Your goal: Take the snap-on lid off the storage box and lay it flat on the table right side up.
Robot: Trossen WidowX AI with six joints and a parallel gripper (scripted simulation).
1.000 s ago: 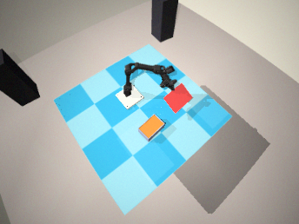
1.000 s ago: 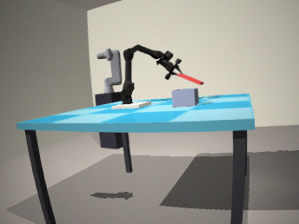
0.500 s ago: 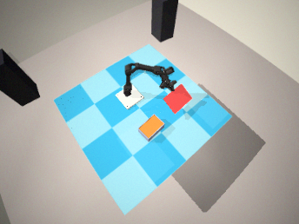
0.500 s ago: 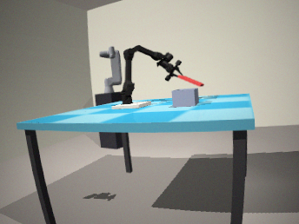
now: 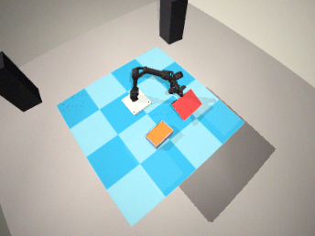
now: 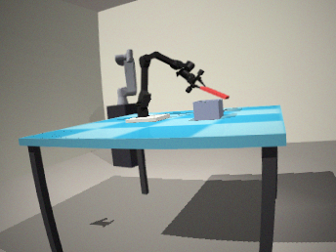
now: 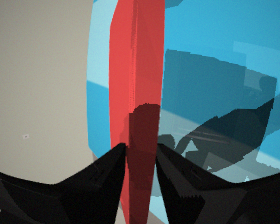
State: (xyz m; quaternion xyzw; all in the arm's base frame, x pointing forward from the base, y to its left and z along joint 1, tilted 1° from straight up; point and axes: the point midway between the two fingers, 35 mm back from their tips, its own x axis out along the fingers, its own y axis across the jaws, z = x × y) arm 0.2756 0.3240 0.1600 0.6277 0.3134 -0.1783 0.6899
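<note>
Now: gripper tip 70 mm short of the red lid, 10 mm to the right of it and 30 mm above it. From my gripper tip the other things lie so: grey storage box 150 mm ahead, 330 mm to the right, 120 mm below.
</note>
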